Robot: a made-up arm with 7 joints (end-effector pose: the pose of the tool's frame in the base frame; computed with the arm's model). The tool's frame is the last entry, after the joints.
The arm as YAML. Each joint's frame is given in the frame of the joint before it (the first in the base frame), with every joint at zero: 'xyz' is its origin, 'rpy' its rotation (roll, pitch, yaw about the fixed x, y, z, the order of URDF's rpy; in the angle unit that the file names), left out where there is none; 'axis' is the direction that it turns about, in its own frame. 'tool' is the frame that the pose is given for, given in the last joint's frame.
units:
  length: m
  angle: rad
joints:
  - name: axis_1
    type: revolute
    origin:
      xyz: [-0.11, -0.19, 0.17]
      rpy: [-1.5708, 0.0, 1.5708]
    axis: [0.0, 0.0, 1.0]
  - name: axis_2
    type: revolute
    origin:
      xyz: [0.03, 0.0, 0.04]
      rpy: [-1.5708, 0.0, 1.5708]
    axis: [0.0, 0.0, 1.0]
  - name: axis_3
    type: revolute
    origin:
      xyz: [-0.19, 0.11, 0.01]
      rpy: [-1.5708, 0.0, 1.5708]
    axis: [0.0, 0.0, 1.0]
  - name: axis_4
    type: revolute
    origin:
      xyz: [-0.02, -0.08, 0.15]
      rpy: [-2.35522, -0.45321, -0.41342]
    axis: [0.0, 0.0, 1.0]
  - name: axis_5
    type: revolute
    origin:
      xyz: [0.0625, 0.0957, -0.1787]
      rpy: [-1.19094, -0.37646, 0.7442]
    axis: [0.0, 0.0, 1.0]
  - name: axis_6
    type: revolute
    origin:
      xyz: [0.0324, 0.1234, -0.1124]
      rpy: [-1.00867, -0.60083, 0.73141]
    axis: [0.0, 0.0, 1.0]
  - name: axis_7
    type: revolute
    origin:
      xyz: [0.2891, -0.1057, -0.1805]
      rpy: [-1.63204, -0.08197, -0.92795]
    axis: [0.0, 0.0, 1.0]
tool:
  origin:
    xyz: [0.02, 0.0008, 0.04]
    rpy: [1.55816, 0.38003, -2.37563]
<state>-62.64 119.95 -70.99 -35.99 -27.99 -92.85 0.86</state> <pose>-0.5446 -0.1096 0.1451 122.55 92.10 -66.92</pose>
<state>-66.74 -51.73 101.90 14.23 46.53 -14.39 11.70</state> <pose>0.5374 0.1722 -0.0491 -47.95 41.39 -84.72</pose>
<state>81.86 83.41 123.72 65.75 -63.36 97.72 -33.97</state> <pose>-0.2119 0.5260 -0.1613 55.58 -146.71 40.44</pose>
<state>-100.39 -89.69 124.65 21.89 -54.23 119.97 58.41</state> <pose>0.4665 0.1204 0.8221 88.75 144.55 -4.38</pose>
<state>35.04 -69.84 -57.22 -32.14 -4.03 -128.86 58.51</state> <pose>0.4483 -0.1672 0.1770 -9.16 -45.81 91.21</pose>
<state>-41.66 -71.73 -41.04 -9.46 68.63 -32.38 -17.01</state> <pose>0.0880 -0.7592 0.2785 102.92 14.26 48.48</pose>
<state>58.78 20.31 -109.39 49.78 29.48 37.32 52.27</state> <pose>-0.6254 0.3064 -0.2746 -6.95 -24.22 28.57</pose>
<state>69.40 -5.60 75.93 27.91 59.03 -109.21 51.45</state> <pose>0.4144 0.0407 0.2070 9.70 -18.27 149.53</pose>
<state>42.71 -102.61 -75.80 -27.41 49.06 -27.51 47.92</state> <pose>0.3956 -0.1106 0.5489 9.62 119.66 24.97</pose>
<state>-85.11 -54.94 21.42 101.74 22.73 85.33 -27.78</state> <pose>0.0779 -0.6580 -0.5203 -71.05 -84.10 1.78</pose>
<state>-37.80 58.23 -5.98 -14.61 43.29 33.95 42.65</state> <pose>-0.7611 -0.8691 -0.0350 -18.50 -10.78 80.19</pose>
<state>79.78 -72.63 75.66 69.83 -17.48 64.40 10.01</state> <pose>0.1469 -0.8779 0.5016 149.12 75.70 14.23</pose>
